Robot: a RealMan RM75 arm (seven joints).
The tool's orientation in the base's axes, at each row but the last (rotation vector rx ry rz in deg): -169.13 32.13 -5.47; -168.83 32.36 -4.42; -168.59 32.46 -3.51; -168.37 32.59 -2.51; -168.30 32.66 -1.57; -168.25 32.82 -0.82; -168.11 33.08 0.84; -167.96 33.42 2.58; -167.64 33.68 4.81; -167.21 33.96 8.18; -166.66 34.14 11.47; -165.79 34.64 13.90
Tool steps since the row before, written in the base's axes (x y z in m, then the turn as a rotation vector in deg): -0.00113 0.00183 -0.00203 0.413 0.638 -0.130; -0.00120 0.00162 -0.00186 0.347 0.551 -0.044; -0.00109 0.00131 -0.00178 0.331 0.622 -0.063; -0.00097 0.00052 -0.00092 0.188 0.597 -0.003; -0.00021 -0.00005 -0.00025 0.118 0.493 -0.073; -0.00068 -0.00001 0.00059 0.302 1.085 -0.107; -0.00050 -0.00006 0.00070 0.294 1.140 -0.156; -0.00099 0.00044 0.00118 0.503 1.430 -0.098; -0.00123 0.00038 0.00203 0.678 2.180 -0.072; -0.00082 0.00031 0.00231 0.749 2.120 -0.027; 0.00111 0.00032 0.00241 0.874 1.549 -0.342; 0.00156 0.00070 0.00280 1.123 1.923 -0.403
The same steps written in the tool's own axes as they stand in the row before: -0.00180 -0.00099 0.00213 0.143 -0.718 0.242; -0.00176 -0.00078 0.00195 0.116 -0.627 0.140; -0.00152 -0.00054 0.00186 0.075 -0.683 0.168; -0.00109 0.00002 0.00093 -0.048 -0.616 0.097; -0.00017 0.00016 0.00023 -0.074 -0.485 0.148; -0.00064 0.00018 -0.00061 -0.124 -1.091 0.274; -0.00047 0.00014 -0.00071 -0.150 -1.131 0.331; -0.00115 -0.00019 -0.00110 -0.070 -1.484 0.318; -0.00145 -0.00016 -0.00191 -0.196 -2.238 0.411; -0.00116 -0.00028 -0.00217 -0.114 -2.218 0.352; 0.00050 -0.00106 -0.00240 0.268 -1.708 0.540; 0.00060 -0.00165 -0.00277 0.362 -2.139 0.645
